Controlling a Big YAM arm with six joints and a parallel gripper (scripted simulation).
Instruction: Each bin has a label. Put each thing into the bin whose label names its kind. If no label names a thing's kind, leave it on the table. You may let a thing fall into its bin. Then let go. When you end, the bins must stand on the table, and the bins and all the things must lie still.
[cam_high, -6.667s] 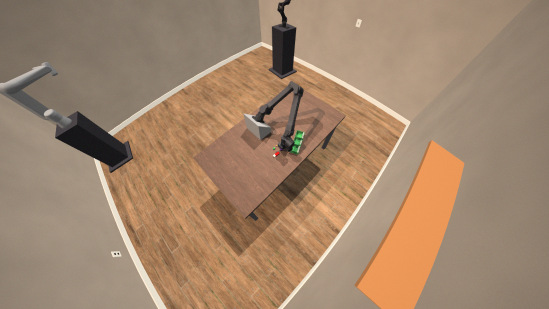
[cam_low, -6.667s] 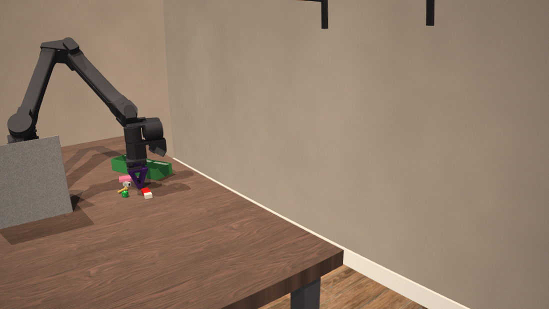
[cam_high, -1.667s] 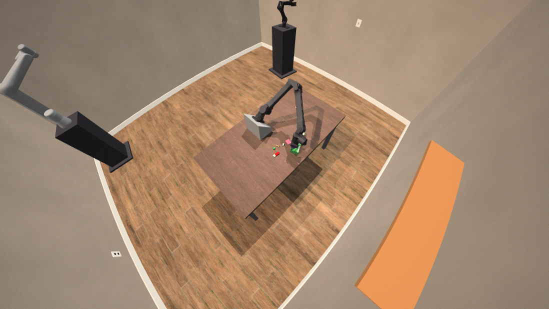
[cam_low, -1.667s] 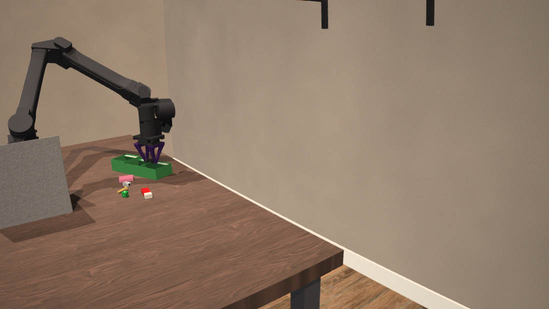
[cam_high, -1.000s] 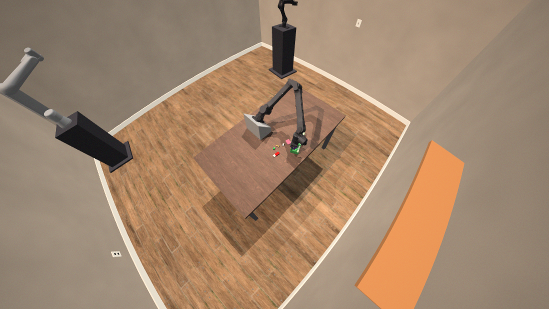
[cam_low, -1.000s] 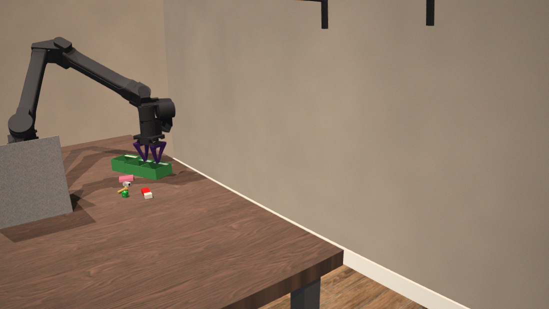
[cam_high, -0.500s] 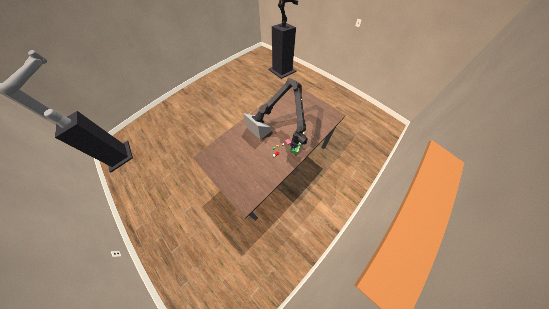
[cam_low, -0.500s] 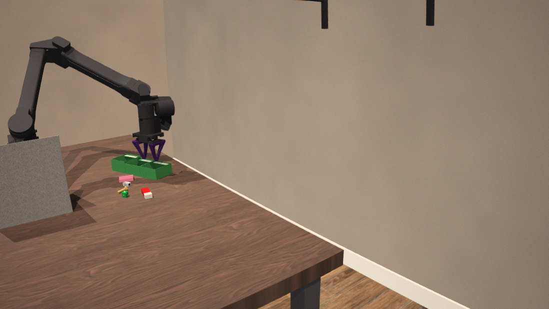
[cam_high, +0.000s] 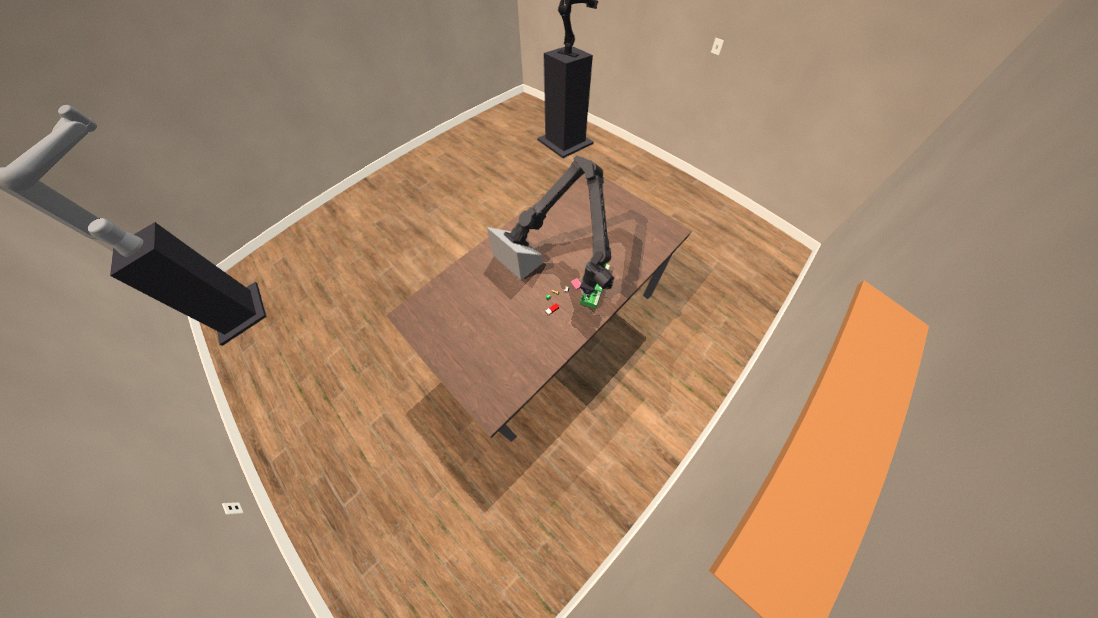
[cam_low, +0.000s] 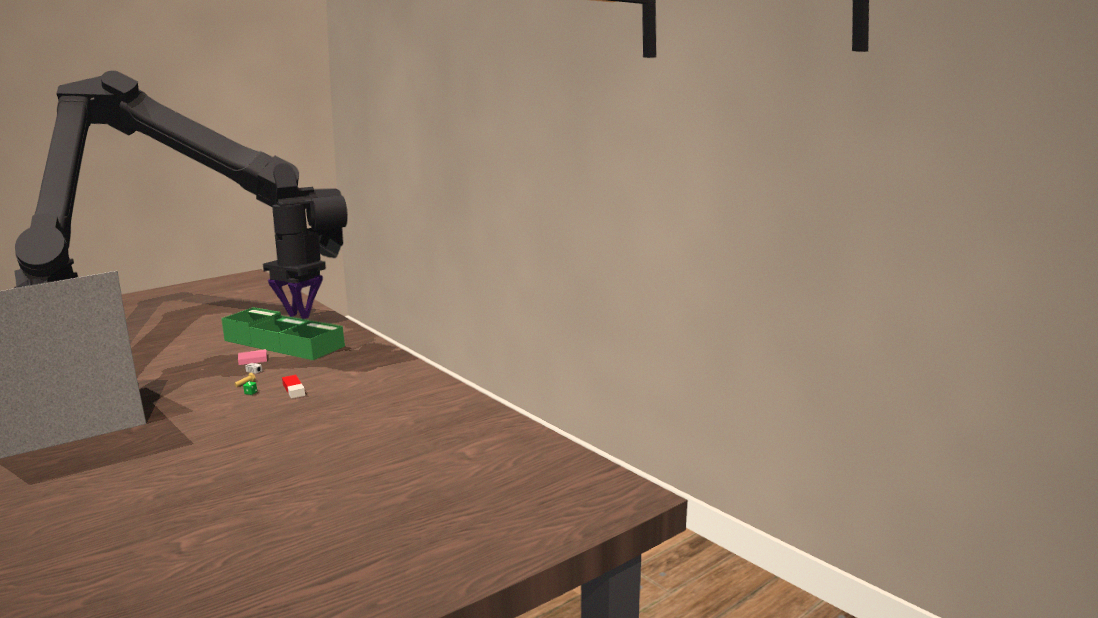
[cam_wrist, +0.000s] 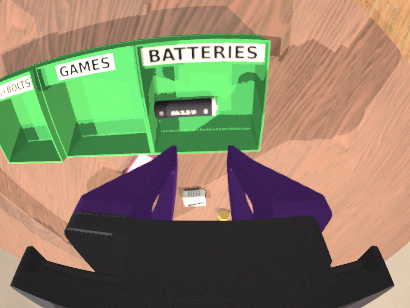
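The green die lies 15 cm to the right of my hand, 12 cm behind it and 7 cm below it. From my hand the other things lie so: green three-part bin 8 cm to the left, 5 cm below, 2 cm behind; black battery 6 cm below, 1 cm to the left; pink pad 9 cm behind, 7 cm below, 2 cm to the left.
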